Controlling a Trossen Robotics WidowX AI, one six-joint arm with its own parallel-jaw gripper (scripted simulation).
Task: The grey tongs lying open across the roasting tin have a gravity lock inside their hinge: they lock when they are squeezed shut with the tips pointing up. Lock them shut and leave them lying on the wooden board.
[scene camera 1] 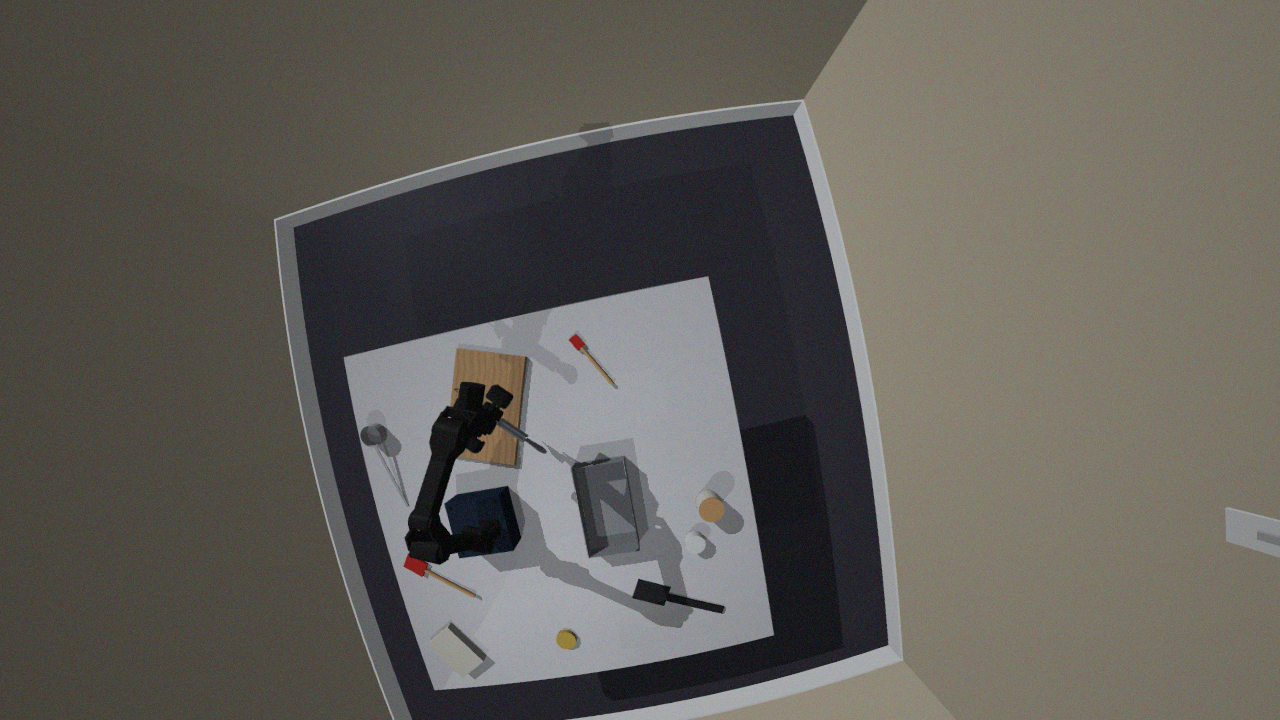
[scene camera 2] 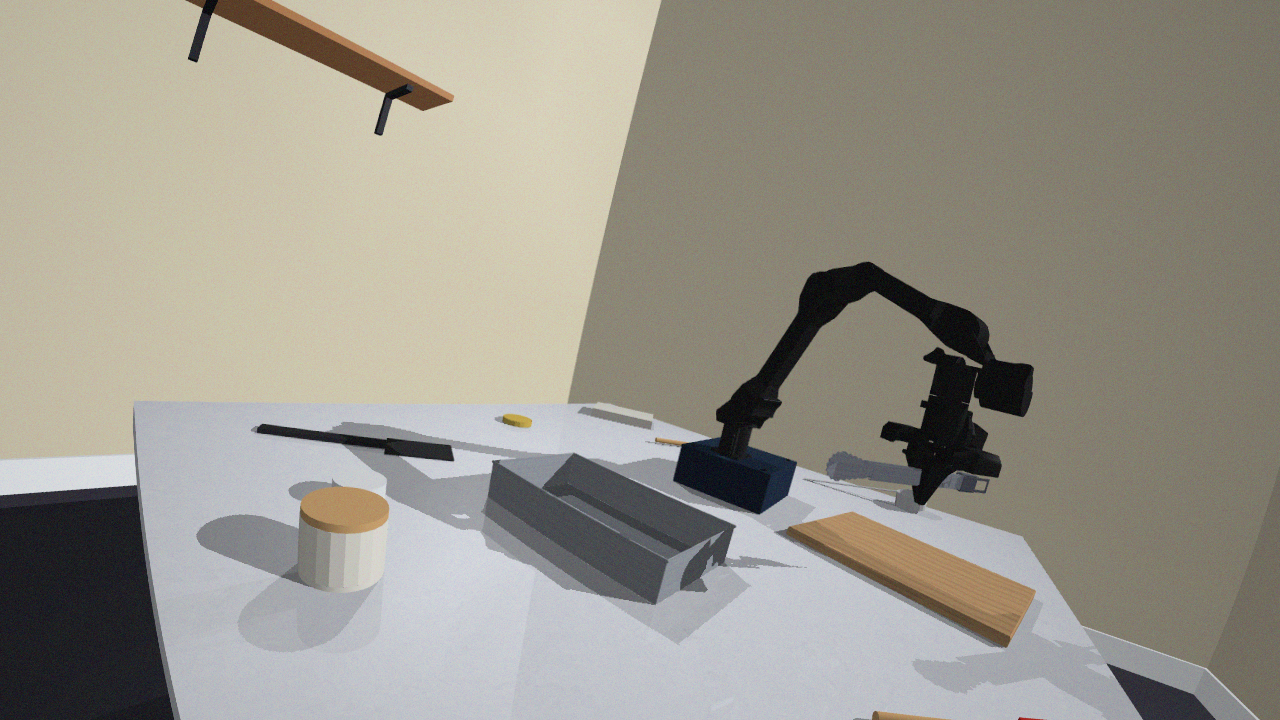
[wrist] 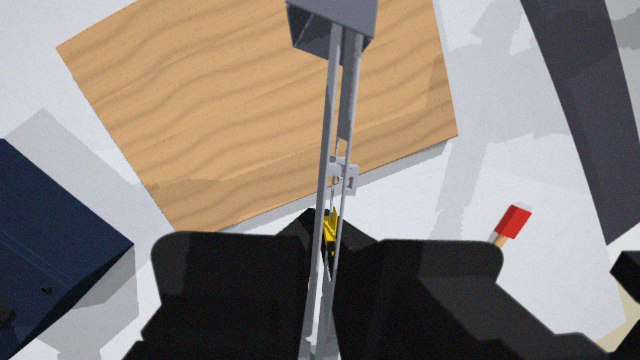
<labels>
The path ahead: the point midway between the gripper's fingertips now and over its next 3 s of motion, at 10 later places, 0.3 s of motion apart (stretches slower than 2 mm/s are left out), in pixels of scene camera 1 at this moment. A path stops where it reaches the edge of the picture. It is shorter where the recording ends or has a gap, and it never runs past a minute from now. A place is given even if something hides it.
My gripper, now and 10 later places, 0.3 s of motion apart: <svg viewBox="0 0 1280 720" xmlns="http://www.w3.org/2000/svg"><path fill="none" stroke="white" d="M498 414L491 413L485 412L479 412L474 412L469 412L468 411L469 409L468 407L468 406L466 406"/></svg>
</labels>
